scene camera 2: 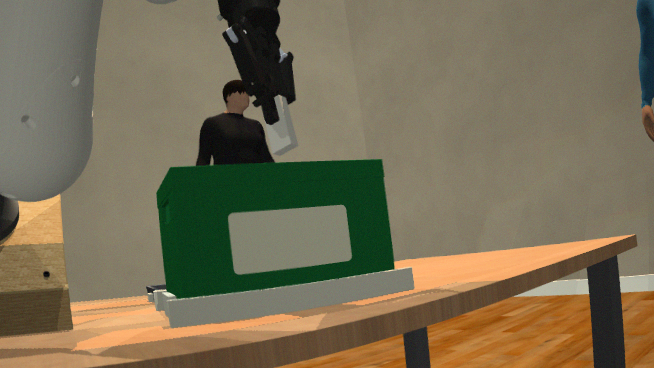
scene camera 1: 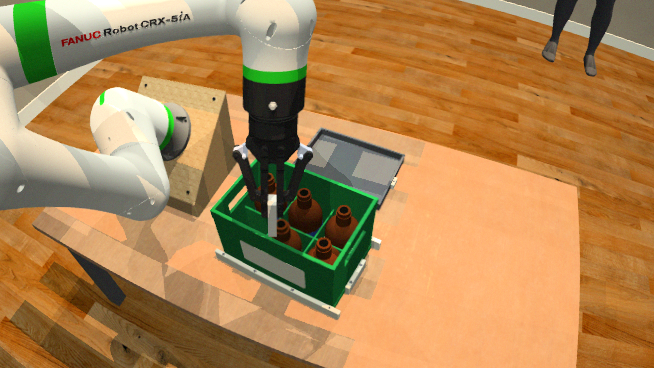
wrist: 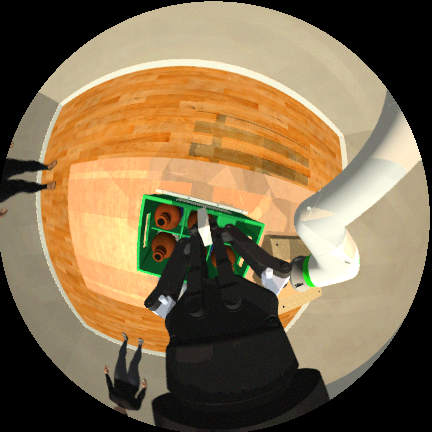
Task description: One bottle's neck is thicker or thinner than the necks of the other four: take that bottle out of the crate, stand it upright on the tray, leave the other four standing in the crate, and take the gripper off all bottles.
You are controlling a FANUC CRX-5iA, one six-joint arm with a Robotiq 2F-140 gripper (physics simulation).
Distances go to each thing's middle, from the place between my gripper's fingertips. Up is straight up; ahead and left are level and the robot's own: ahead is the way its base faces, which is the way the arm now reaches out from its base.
I see the grey tray (scene camera 1: 372, 169) 370 mm to the left of my hand, 180 mm below it and 30 mm behind it.
